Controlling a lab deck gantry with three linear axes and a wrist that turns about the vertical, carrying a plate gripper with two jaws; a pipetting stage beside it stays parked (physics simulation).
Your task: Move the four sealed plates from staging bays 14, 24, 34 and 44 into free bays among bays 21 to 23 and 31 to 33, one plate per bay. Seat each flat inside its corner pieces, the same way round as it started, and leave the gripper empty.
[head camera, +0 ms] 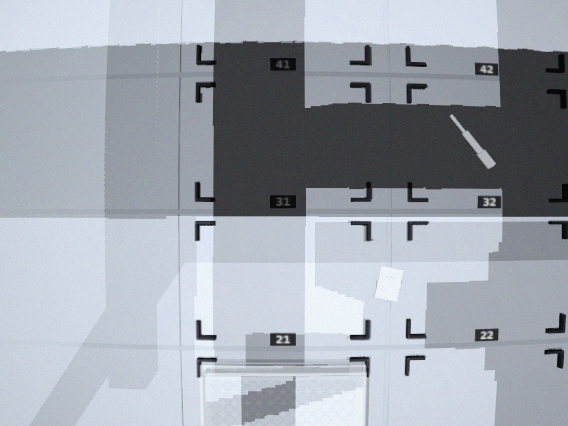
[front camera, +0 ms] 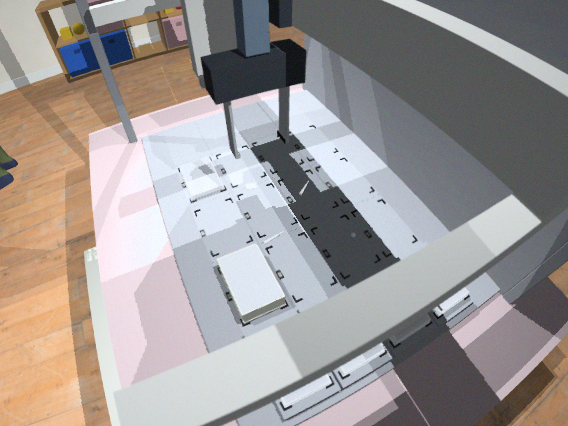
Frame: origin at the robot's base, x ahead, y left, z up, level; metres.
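Seen in the pictures: gripper, between the fingertips: [front camera: 259, 145]; robot's base, origin of its link: [front camera: 179, 169].
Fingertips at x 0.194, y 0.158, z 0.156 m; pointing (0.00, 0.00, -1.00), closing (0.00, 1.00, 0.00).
Note:
Offsets run from my fingertips to a thing's top centre. "pt": to the spot under its first point.
Four pale sealed plates sit in the front staging row in the front view, partly behind the frame bar: bay 14's plate {dx +0.362, dy -0.115, dz -0.127 m} [front camera: 306, 392], bay 24's plate {dx +0.362, dy -0.008, dz -0.127 m} [front camera: 362, 360], bay 34's plate {dx +0.362, dy +0.099, dz -0.127 m} [front camera: 413, 327] in shadow, and bay 44's plate {dx +0.362, dy +0.206, dz -0.127 m} [front camera: 453, 300]. My gripper [front camera: 259, 146] is open, its two jaws wide apart with no plate between them, over the far part of the deck near bays 21 and 31. It does not show in the head view. In the head view, bay 21 {pt dx -0.155, dy -0.023, dz -0.156 m} [head camera: 250, 300] and bay 31 {pt dx -0.155, dy +0.092, dz -0.156 m} [head camera: 250, 150] hold no plate.
A clear plate {dx -0.130, dy -0.115, dz -0.142 m} [front camera: 204, 181] [head camera: 285, 400] sits in bay 11. A tall pale box {dx +0.198, dy -0.115, dz -0.114 m} [front camera: 254, 280] stands in bay 13. A thin rod {dx +0.018, dy +0.101, dz -0.148 m} [front camera: 304, 188] [head camera: 472, 142] lies in bay 32, another rod {dx +0.115, dy -0.027, dz -0.148 m} [front camera: 274, 237] between bays 22 and 23. A white block {dx -0.048, dy -0.011, dz -0.155 m} [head camera: 389, 283] lies between bays 21 and 22; a small knob {dx +0.186, dy +0.129, dz -0.152 m} [front camera: 353, 234] is in bay 33.

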